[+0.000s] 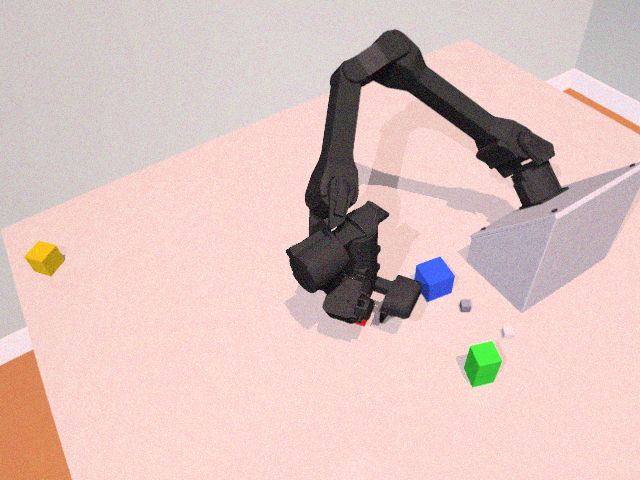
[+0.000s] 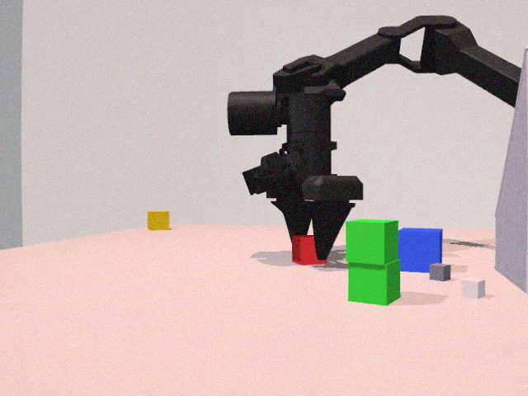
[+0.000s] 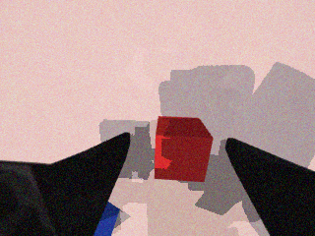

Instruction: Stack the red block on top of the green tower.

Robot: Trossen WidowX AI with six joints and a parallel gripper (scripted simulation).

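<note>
Right now my gripper tip is 18 cm past the small white cube and 16 cm to the right of it. Round my gripper tip: blue block: 14 cm behind, 2 cm to the left, 1 cm above; red block: 1 cm above; small dark grey cube: 16 cm behind, 8 cm to the left.
</note>
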